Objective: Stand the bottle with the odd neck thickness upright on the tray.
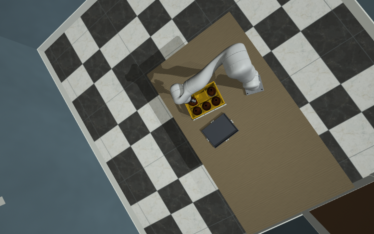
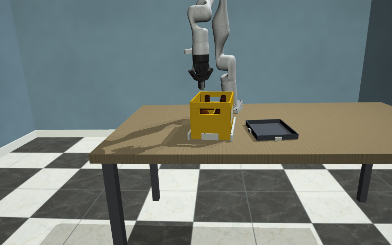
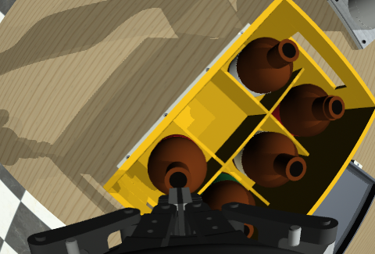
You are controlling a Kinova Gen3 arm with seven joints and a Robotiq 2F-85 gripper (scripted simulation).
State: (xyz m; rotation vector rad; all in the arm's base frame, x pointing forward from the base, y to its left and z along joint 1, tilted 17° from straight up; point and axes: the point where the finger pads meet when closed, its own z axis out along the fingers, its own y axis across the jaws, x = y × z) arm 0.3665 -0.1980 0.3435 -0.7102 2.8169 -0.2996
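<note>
Now: the yellow crate 7 cm behind my hand, 7 cm to the left of it and 16 cm below it. Round my hand: brown bottle (14 cm behind, 13 cm to the left, 16 cm below); dark tray (1 cm ahead, 34 cm to the left, 23 cm below).
</note>
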